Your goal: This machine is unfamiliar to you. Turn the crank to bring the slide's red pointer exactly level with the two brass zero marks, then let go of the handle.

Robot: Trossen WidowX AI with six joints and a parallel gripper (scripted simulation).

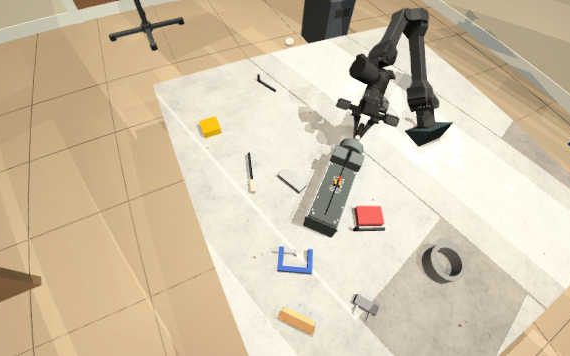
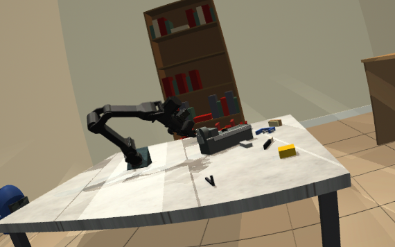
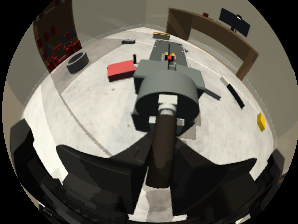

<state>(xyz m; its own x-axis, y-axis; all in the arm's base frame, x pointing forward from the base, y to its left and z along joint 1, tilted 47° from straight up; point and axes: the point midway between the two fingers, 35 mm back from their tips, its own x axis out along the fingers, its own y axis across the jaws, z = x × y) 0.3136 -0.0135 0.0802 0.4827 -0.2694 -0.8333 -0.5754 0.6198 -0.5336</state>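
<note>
Now: the crank handle 20 mm above my gripper tip, 10 mm to the right of it and 10 mm behind it. Round my gripper tip: grey block 220 mm ahead, 90 mm below, 10 mm to the right; red pointer 130 mm ahead, 80 mm to the left, 10 mm below; red block 200 mm to the left, 90 mm ahead, 80 mm below.
</note>
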